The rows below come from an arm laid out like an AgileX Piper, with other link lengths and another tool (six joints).
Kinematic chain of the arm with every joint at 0, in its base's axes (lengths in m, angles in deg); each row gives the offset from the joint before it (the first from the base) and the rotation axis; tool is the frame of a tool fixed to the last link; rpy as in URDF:
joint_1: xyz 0 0 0.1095 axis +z
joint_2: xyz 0 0 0 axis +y
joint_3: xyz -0.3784 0 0.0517 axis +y
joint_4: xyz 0.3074 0 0.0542 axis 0.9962 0 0.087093
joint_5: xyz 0 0 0 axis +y
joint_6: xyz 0.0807 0 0.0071 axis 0.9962 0 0.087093
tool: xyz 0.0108 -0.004 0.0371 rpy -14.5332 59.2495 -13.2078
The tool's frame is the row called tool.
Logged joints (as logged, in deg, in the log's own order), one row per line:
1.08 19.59 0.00 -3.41 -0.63 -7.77
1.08 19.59 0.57 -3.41 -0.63 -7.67
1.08 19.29 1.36 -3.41 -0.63 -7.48
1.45 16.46 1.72 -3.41 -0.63 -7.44
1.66 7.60 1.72 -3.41 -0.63 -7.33
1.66 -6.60 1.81 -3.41 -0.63 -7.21
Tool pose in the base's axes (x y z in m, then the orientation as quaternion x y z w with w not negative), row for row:
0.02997 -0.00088 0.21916 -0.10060 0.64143 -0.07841 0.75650
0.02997 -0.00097 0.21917 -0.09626 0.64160 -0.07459 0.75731
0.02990 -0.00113 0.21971 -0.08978 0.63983 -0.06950 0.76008
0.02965 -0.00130 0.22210 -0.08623 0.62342 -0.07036 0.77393
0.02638 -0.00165 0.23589 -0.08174 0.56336 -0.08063 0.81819
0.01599 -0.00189 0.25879 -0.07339 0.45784 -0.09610 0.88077
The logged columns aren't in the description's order. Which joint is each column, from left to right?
Columns, left to right: joint_3, joint_5, joint_4, joint_1, joint_2, joint_6.
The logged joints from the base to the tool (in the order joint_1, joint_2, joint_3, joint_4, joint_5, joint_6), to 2 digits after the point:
-3.41 -0.63 1.08 0.00 19.59 -7.77
-3.41 -0.63 1.08 0.57 19.59 -7.67
-3.41 -0.63 1.08 1.36 19.29 -7.48
-3.41 -0.63 1.45 1.72 16.46 -7.44
-3.41 -0.63 1.66 1.72 7.60 -7.33
-3.41 -0.63 1.66 1.81 -6.60 -7.21

